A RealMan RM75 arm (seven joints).
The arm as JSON. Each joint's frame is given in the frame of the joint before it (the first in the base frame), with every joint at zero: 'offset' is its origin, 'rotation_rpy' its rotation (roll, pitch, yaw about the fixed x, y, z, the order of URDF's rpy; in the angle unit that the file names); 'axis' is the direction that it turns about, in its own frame. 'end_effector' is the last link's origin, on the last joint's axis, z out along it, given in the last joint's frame.
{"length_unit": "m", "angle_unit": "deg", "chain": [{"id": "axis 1", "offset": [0.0, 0.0, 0.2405], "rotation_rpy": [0.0, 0.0, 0.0], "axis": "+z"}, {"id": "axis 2", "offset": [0.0, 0.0, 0.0], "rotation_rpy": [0.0, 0.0, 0.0], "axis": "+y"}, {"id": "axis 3", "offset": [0.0, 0.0, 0.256], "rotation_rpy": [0.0, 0.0, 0.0], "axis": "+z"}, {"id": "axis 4", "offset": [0.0, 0.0, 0.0], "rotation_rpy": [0.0, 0.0, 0.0], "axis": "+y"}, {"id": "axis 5", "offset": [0.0, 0.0, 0.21], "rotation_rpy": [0.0, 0.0, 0.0], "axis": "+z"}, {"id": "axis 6", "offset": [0.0, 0.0, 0.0], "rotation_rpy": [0.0, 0.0, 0.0], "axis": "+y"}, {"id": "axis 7", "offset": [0.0, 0.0, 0.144], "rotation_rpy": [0.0, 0.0, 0.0], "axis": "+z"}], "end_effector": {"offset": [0.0, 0.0, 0.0], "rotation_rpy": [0.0, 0.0, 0.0]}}
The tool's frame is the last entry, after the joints.
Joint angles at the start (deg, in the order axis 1, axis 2, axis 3, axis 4, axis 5, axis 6, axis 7):
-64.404 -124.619 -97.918 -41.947 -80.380 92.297 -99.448
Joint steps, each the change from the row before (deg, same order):
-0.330 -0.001 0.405 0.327 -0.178 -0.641 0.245
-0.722 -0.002 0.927 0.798 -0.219 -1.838 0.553
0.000 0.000 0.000 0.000 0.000 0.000 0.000
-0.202 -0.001 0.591 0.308 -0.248 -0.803 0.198
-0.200 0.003 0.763 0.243 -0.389 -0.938 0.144
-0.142 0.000 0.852 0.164 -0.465 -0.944 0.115
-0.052 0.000 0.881 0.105 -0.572 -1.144 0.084
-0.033 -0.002 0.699 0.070 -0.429 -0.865 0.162
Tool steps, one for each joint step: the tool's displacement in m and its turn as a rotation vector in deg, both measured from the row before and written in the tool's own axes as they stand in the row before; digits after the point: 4 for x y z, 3 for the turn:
0.0006 -0.0013 0.0015 0.250 -0.201 0.250
0.0006 -0.0040 0.0035 0.983 -0.591 0.490
0.0000 0.0000 0.0000 0.000 0.000 0.000
-0.0002 -0.0013 0.0018 0.349 -0.226 0.135
0.0001 -0.0013 0.0021 0.390 -0.215 0.161
0.0001 -0.0011 0.0022 0.365 -0.189 0.167
0.0001 -0.0014 0.0022 0.564 -0.042 0.110
0.0000 -0.0010 0.0017 0.412 -0.060 0.188

